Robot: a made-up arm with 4 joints.
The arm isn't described. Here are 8 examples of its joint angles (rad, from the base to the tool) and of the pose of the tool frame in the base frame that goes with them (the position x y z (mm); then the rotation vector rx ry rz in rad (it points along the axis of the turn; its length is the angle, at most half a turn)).
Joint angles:
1: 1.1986 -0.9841 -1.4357 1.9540
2: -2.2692 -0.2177 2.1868 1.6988
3: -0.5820 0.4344 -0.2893 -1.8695
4: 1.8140 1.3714 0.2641 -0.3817
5: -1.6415 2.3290 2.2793 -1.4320
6: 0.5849 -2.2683 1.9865 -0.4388
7: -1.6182 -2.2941 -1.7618 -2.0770
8: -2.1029 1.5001 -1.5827 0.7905
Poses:
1: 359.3 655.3 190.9 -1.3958 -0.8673 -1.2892
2: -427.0 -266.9 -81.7 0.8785 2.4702 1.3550
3: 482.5 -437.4 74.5 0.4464 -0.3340 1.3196
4: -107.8 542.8 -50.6 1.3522 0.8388 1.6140
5: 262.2 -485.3 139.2 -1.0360 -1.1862 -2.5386
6: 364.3 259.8 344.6 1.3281 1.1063 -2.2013
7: -13.8 -742.1 309.5 1.1649 1.1845 -1.5708
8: -267.6 -708.4 -67.5 1.6538 0.2847 -1.0682
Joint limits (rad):
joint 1: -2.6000..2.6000
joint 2: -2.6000..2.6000
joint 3: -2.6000..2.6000
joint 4: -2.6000..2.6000
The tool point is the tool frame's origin. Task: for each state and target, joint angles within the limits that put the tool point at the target. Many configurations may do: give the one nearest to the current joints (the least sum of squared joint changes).
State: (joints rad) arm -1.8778 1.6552 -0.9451 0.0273
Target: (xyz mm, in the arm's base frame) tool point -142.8 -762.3 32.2
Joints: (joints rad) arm -2.0422 2.2610 -1.4293 -0.0360
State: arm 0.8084 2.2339 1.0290 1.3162
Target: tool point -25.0 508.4 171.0
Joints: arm 1.0991 2.6000 1.7320 1.9857
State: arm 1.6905 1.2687 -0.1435 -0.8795
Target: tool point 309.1 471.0 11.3
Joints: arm 1.1539 0.8405 0.2837 -0.8884
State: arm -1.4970 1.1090 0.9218 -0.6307
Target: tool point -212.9 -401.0 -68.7
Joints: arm -2.1561 1.3204 1.1012 -0.1714
